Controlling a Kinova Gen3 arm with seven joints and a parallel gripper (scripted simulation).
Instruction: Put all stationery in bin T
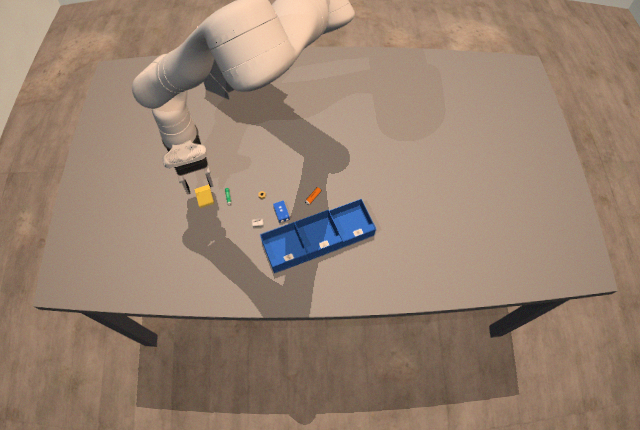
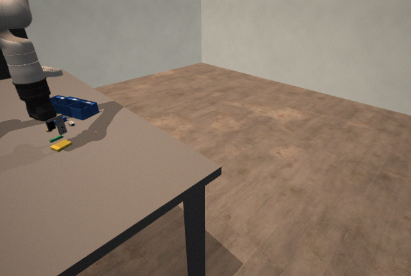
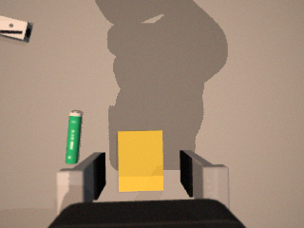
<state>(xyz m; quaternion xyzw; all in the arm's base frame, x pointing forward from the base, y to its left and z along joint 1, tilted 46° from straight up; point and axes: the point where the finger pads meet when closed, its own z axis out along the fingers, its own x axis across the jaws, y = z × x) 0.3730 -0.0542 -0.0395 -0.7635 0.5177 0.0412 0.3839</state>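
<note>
My hand is 70 mm above the yellow pad. Round my hand: green marker (70 mm below, 60 mm to the left, 10 mm behind); yellow ring (140 mm to the left, 70 mm below, 30 mm behind); grey pencil sharpener (150 mm to the left, 70 mm below, 50 mm ahead).
</note>
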